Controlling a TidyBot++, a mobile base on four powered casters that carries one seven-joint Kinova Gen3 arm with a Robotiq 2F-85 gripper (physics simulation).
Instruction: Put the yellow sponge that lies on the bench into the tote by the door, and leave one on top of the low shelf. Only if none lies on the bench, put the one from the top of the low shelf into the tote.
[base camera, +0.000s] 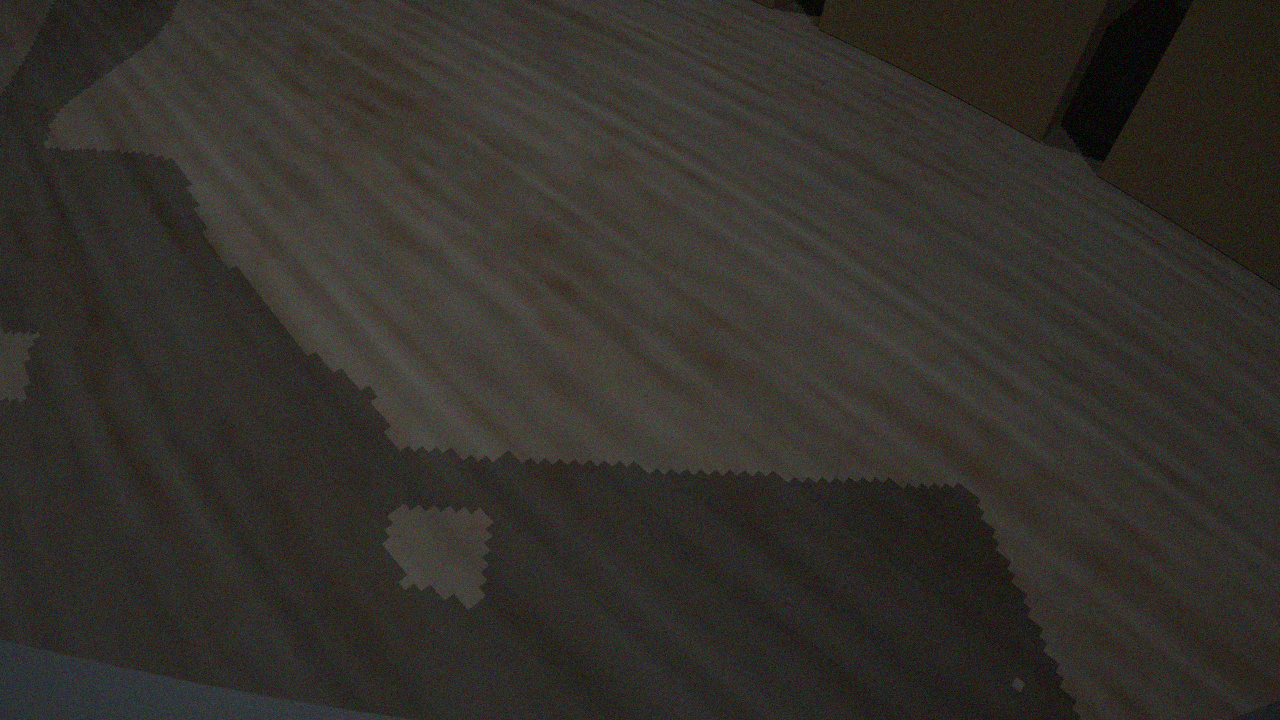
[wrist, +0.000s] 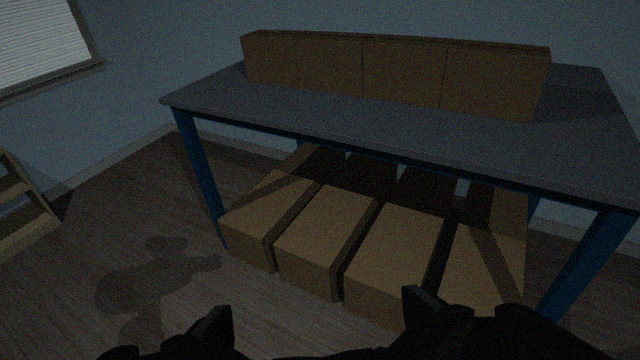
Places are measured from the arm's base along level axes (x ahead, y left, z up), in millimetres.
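Where they show: gripper, fingertip midpoint: (wrist: 318, 315).
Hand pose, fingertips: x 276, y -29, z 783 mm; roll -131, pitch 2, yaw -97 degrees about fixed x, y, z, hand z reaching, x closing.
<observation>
Each offset is from my fingertips to the top centre of the thing. "spot": to the spot under its first point. Level surfaces: height alone.
The bench @(265 mm down) (wrist: 310, 117) is a grey-topped table with blue legs in the wrist view. No yellow sponge shows on the part of its top that is in view; the surface behind the row of boxes is hidden. My gripper (wrist: 318, 315) is open, its two dark fingertips wide apart at the bottom of the wrist view, with the bench beyond it. Part of a low wooden shelf (wrist: 30, 232) shows at the left edge of the wrist view; its top is cut off. The tote and the door do not show in either view.
A row of brown boxes @(85 mm down, 823 mm ahead, 447 mm right) (wrist: 400, 72) stands along the back of the bench top. Several cardboard boxes (wrist: 395, 230) (base camera: 966, 53) stand on the floor under the bench. A blue leg @(spot: 587 mm down, 1152 mm ahead, 362 mm left) (wrist: 197, 165) stands at its left front corner. A window (wrist: 40, 45) is in the wall at the upper left.
</observation>
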